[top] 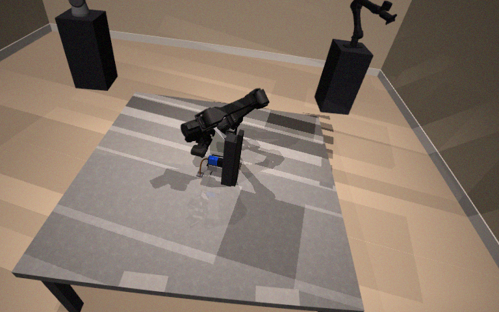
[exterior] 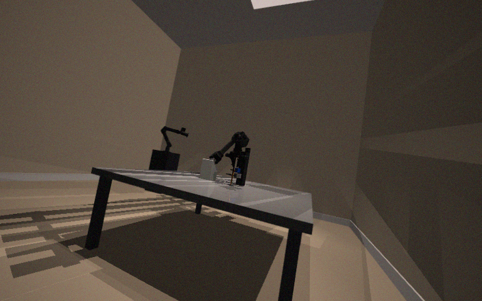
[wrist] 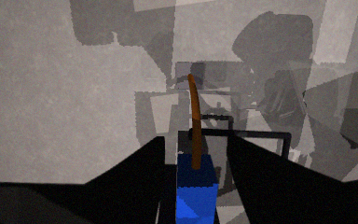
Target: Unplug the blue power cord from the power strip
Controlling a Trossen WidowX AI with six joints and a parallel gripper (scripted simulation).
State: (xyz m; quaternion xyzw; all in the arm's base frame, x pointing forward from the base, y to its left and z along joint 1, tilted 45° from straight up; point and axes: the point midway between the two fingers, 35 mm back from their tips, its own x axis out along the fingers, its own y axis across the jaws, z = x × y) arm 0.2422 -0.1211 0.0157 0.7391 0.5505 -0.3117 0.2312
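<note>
The blue plug is 10 mm ahead of my gripper tip, 70 mm to the left of it and 10 mm below it. The rest, counted from my gripper tip: black power strip: 30 mm ahead, 140 mm to the left.
</note>
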